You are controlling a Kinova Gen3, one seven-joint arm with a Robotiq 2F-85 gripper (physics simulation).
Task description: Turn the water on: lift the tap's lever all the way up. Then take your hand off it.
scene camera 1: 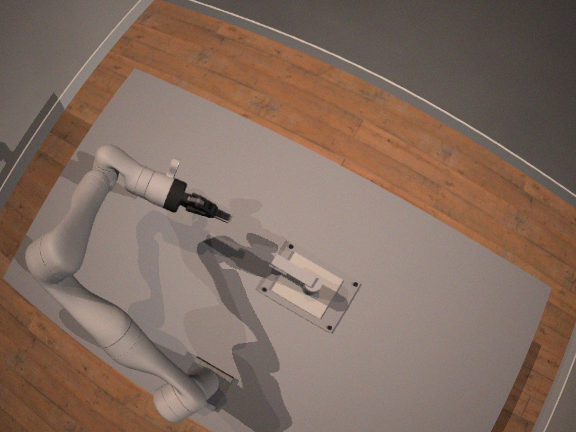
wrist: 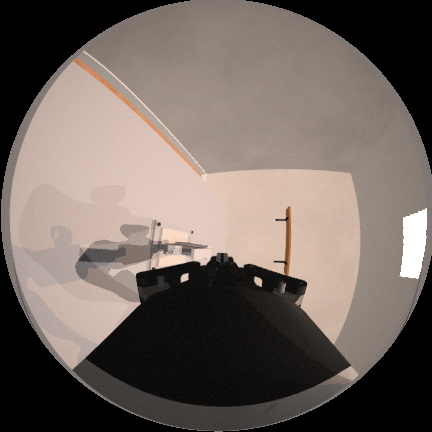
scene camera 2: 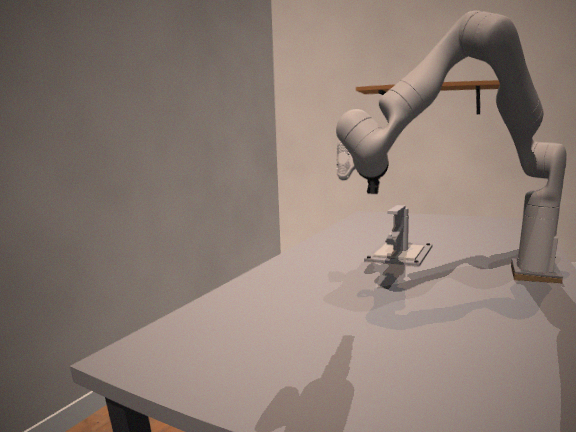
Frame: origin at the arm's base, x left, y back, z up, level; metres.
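Seen in the pictures: gripper, fingertip midpoint: [scene camera 1: 231,219] [wrist: 221,259]; arm's base, link origin: [scene camera 1: 203,381] [scene camera 2: 534,267].
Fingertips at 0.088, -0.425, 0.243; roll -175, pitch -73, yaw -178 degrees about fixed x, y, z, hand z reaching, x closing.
Observation:
Pixels of each thing's middle, then the offset from my fingertips to it, as dx, dy, dz. "pt": a spot on its surface instead. Level surfaces: height alone.
- tap, surface spot: [scene camera 1: 295,271] pt -0.183, +0.029, -0.110
- lever, body centre: [scene camera 1: 293,270] [wrist: 201,252] [scene camera 2: 396,209] -0.178, +0.029, -0.114
- shorter spout-like part, surface spot: [scene camera 2: 392,236] pt -0.126, +0.024, -0.186
- grey table, surface height: dz -0.266
The tap [scene camera 1: 295,271] [scene camera 2: 405,230] [wrist: 187,246] stands upright on its base plate [scene camera 1: 350,290] [scene camera 2: 424,252]. A pale flat bar at its top, seemingly the lever [scene camera 2: 397,209], looks about level, with its free end toward scene camera 2. A shorter spout-like part [scene camera 2: 392,236] sticks out lower down. My gripper [scene camera 1: 229,218] [scene camera 2: 373,191] [wrist: 221,259] is shut and empty. It is apart from the tap, out beyond the bar's free end, and points toward the tap at a downward slant. The exact tilt of the lever is hard to tell.
The grey table [scene camera 1: 425,350] [scene camera 2: 200,350] carries the tap and, at one edge, the arm's base [scene camera 2: 540,235]. Shadows of the arm fall across the table and the tap. A wooden shelf [scene camera 2: 470,85] [wrist: 288,235] is on the wall behind.

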